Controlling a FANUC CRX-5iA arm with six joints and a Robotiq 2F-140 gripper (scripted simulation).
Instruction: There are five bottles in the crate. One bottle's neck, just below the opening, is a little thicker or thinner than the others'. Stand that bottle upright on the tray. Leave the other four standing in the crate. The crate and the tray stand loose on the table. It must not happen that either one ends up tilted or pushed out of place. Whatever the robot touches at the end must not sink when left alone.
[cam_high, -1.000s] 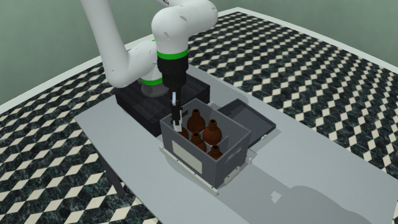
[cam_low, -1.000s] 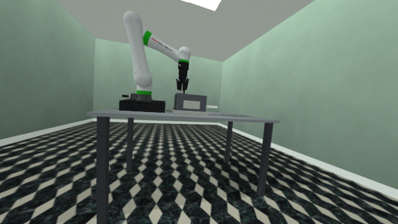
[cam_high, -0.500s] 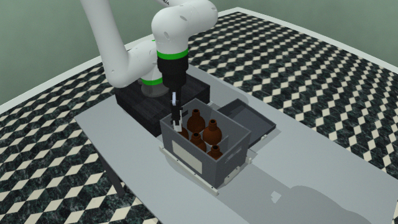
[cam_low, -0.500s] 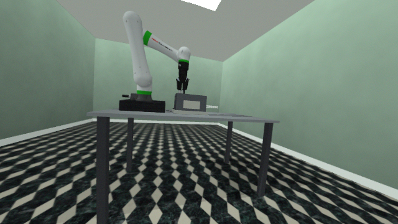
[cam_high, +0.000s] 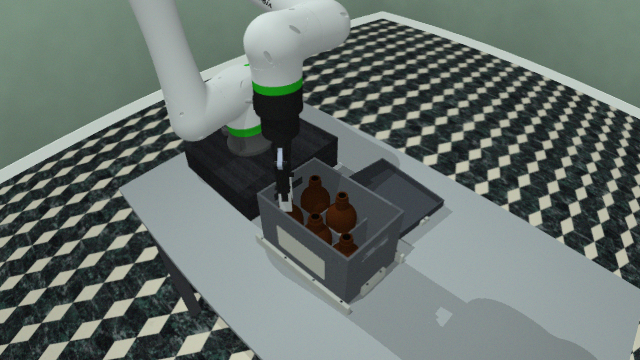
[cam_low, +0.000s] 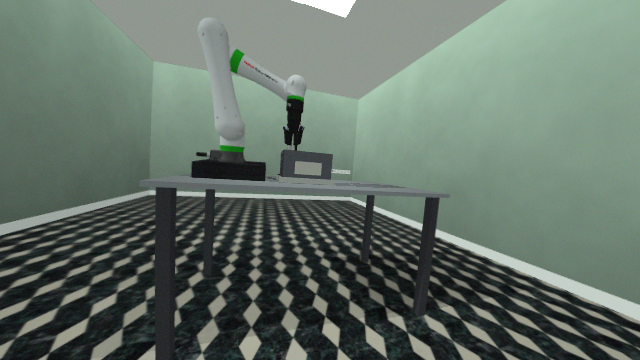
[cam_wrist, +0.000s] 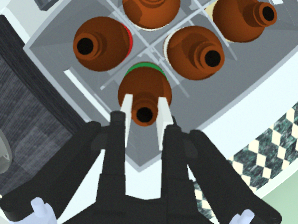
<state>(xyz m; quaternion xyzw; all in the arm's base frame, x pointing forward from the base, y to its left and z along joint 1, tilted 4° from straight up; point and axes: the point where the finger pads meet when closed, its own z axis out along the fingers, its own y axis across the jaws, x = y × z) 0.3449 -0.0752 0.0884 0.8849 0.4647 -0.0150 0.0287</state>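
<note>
Right now the brown bottle is 90 mm below my hand, 90 mm ahead of it and 20 mm to the left of it. Round my hand: glass bottle (90 mm to the left, 90 mm below, 20 mm behind); then crate (90 mm below, 80 mm ahead, 60 mm to the left); then dark grey tray (320 mm to the left, 160 mm below, 20 mm ahead).
</note>
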